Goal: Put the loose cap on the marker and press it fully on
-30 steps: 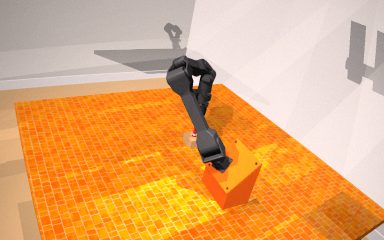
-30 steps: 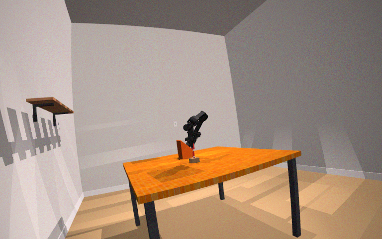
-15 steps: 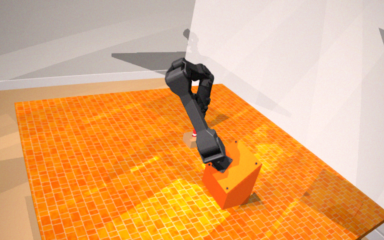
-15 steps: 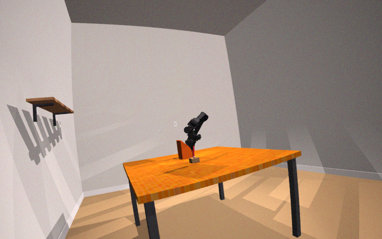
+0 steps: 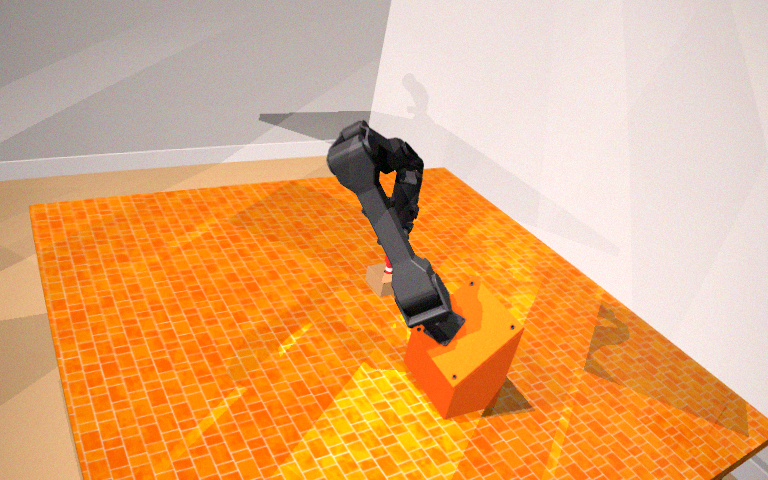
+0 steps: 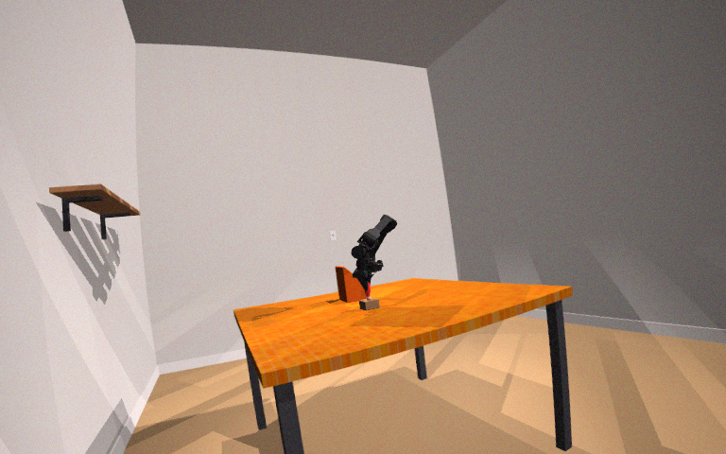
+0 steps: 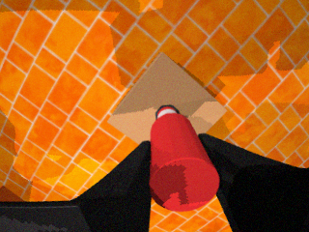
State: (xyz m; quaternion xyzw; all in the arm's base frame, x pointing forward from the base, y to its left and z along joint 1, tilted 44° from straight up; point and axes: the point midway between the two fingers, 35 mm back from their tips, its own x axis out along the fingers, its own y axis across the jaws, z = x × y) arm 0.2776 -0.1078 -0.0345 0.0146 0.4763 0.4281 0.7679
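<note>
Now: gripper tip 1 cm below the red cap. Also, from my gripper tip: holder block: 6 cm below.
</note>
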